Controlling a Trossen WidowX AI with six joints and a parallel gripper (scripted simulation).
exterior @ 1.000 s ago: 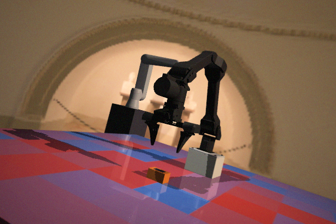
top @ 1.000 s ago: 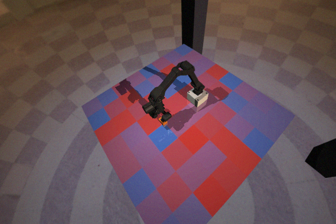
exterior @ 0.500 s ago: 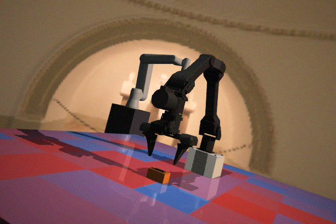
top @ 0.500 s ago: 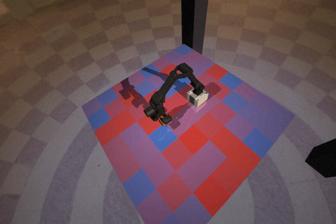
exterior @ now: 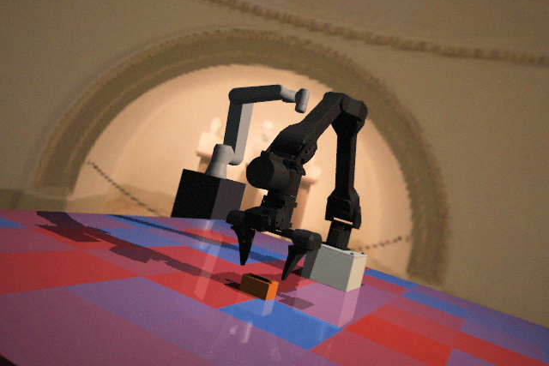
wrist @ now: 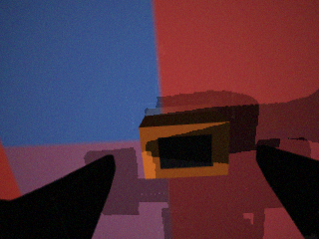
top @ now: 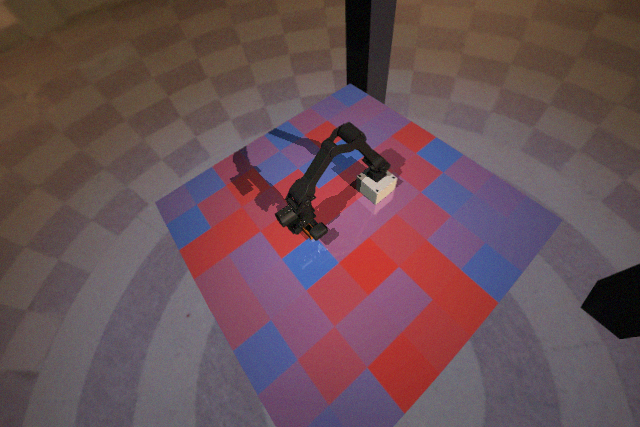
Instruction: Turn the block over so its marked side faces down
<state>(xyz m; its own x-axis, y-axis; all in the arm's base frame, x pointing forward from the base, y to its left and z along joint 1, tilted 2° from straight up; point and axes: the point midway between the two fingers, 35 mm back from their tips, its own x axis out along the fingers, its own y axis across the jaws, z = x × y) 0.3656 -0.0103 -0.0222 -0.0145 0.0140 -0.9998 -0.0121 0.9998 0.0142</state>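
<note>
Now: gripper tip 20 mm above the block.
</note>
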